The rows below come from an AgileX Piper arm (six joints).
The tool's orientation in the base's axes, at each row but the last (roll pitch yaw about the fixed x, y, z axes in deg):
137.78 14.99 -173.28
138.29 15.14 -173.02
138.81 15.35 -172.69
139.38 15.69 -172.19
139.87 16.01 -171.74
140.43 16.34 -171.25
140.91 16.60 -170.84
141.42 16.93 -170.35
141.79 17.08 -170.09
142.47 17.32 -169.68
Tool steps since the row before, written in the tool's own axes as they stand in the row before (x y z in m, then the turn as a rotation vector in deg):
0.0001 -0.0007 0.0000 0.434 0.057 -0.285
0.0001 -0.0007 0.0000 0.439 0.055 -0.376
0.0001 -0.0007 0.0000 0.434 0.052 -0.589
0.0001 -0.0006 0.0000 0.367 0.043 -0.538
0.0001 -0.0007 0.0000 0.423 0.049 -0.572
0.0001 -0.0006 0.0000 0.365 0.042 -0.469
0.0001 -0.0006 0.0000 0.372 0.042 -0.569
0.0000 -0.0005 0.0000 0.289 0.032 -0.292
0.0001 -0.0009 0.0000 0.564 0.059 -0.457
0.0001 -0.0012 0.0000 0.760 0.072 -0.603
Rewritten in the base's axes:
0.0001 -0.0005 -0.0005 -0.463 -0.205 0.129
0.0001 -0.0005 -0.0005 -0.477 -0.269 0.192
0.0001 -0.0005 -0.0005 -0.496 -0.415 0.346
0.0001 -0.0004 -0.0004 -0.424 -0.379 0.321
0.0001 -0.0005 -0.0005 -0.483 -0.405 0.334
0.0001 -0.0005 -0.0004 -0.414 -0.333 0.270
0.0001 -0.0005 -0.0004 -0.432 -0.400 0.342
0.0002 -0.0004 -0.0003 -0.317 -0.213 0.153
0.0002 -0.0007 -0.0006 -0.605 -0.346 0.212
0.0003 -0.0009 -0.0007 -0.811 -0.463 0.272

